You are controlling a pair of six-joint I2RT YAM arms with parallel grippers.
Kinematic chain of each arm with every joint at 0, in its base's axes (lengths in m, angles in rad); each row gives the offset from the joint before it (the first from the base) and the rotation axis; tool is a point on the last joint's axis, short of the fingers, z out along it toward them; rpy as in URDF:
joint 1: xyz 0 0 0.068 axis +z
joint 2: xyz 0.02 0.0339 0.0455 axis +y
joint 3: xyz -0.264 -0.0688 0 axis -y
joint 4: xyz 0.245 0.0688 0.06 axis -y
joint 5: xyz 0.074 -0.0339 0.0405 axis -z
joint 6: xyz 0.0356 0 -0.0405 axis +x
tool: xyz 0 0 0 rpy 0 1.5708 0
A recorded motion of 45 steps. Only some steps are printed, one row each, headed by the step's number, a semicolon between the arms.
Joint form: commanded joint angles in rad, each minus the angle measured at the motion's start. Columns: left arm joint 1, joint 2, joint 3, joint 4, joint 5, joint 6; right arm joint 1, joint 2, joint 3, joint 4, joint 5, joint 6.
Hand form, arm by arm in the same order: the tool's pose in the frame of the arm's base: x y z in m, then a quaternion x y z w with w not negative. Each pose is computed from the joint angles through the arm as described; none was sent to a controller.
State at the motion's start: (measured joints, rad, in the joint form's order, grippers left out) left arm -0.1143 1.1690 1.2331 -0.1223 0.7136 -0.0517; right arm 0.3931 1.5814 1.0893 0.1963 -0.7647 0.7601
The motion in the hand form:
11: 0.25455 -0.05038 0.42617 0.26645 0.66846 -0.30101 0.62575; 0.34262 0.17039 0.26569 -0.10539 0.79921 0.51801 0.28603
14: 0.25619 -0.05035 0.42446 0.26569 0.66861 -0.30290 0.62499; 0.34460 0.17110 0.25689 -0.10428 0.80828 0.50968 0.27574
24: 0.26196 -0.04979 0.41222 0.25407 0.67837 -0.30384 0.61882; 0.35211 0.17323 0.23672 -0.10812 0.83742 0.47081 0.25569
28: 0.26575 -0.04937 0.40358 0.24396 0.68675 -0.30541 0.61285; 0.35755 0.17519 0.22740 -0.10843 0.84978 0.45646 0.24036
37: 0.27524 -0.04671 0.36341 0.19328 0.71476 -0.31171 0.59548; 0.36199 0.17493 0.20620 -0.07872 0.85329 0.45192 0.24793
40: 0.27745 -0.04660 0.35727 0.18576 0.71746 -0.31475 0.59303; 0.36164 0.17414 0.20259 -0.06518 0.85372 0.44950 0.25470
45: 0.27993 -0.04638 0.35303 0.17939 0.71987 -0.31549 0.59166; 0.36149 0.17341 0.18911 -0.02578 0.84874 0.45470 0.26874
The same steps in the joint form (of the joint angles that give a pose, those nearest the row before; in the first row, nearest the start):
11: 0.0098 0.0003 -0.0044 0.0153 0.0090 0.0141; 0.0047 0.0964 0.0703 -0.1015 0.0113 -0.1240
14: 0.0108 0.0044 -0.0092 0.0247 0.0119 0.0100; 0.0047 0.1158 0.0715 -0.1250 0.0154 -0.1429
24: 0.0140 0.0140 -0.0463 0.0530 -0.0002 -0.0035; 0.0050 0.1752 0.1063 -0.2313 0.0554 -0.2312
28: 0.0159 0.0213 -0.0704 0.0681 -0.0100 -0.0163; 0.0050 0.2135 0.1358 -0.2837 0.0660 -0.2616
37: 0.0237 0.0340 -0.2069 0.1774 -0.0615 -0.0924; 0.0029 0.2513 0.0879 -0.1749 0.1063 -0.2059
40: 0.0243 0.0412 -0.2258 0.2014 -0.0660 -0.1080; 0.0030 0.2517 0.0681 -0.1383 0.1293 -0.1801
45: 0.0252 0.0500 -0.2360 0.2181 -0.0724 -0.1183; 0.0047 0.2679 0.0100 -0.0074 0.1743 -0.0900

